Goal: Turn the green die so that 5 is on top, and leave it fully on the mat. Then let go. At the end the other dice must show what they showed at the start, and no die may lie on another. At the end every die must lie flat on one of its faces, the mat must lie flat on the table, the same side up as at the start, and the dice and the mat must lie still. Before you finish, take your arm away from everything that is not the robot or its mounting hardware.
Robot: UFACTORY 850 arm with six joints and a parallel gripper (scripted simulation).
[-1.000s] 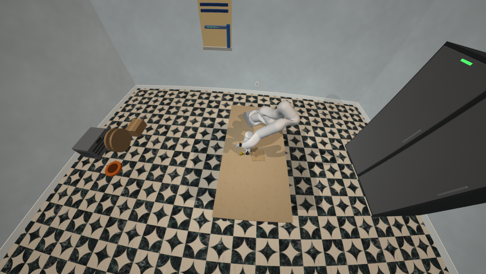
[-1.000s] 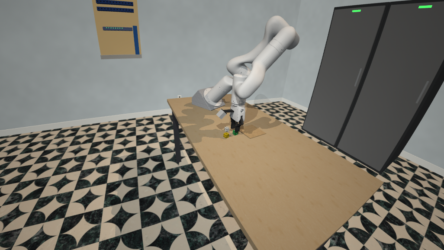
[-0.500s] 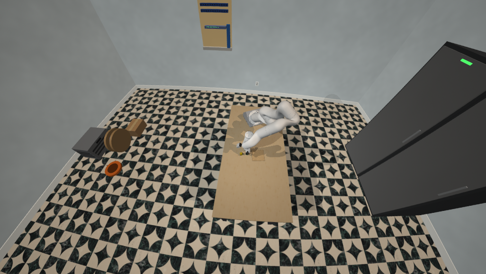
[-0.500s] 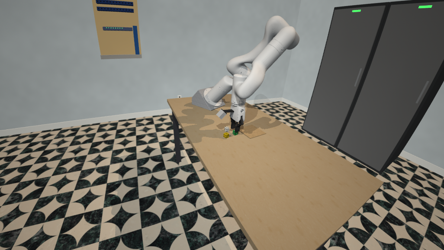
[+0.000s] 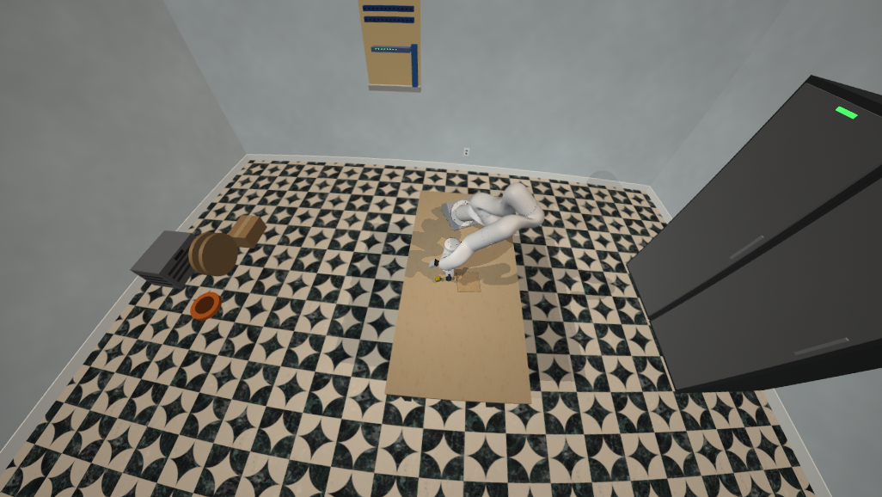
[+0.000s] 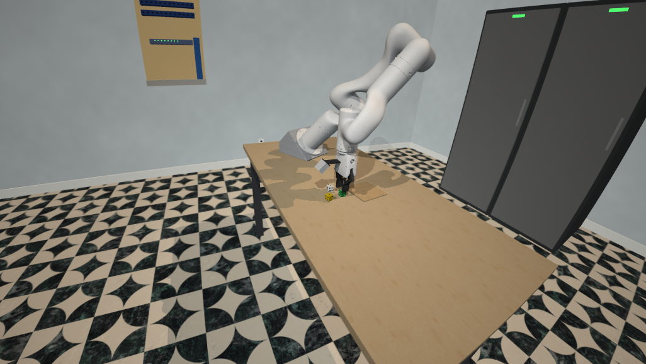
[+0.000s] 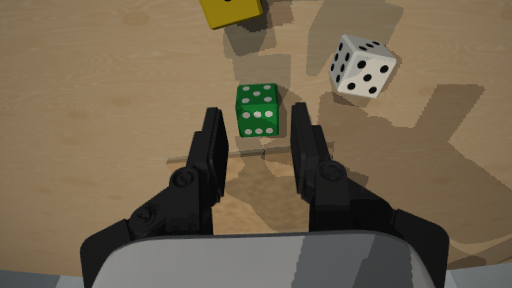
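Now: hand 4 cm above the green die. The rest, counted from my hand: white die (6 cm behind, 4 cm below, 3 cm to the right); then yellow die (6 cm to the right, 4 cm below, 2 cm ahead); then tan mat (13 cm to the left, 5 cm below, 1 cm behind).
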